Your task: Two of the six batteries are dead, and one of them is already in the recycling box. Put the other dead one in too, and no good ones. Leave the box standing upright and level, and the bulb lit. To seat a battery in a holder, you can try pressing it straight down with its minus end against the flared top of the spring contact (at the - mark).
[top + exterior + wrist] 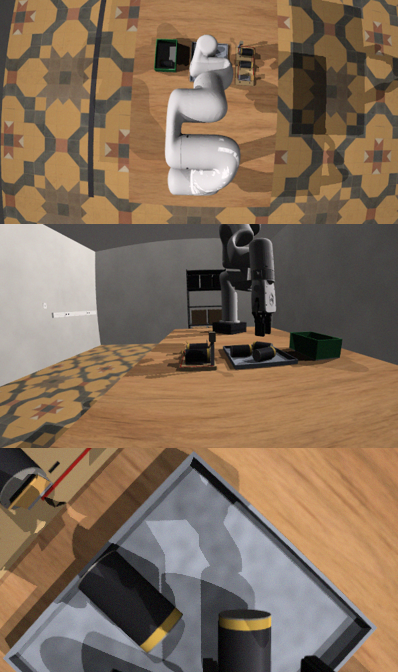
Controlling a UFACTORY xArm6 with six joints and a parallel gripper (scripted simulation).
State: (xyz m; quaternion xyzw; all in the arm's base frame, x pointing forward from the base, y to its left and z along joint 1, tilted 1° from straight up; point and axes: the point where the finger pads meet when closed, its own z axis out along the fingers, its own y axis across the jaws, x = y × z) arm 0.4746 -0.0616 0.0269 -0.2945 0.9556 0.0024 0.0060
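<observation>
Now: hand 8 cm above the grey tray, 3 cm to the left of it and 2 cm short of it. Also, from my hand: green recycling box (17 cm to the left, 7 cm ahead, 6 cm below).
</observation>
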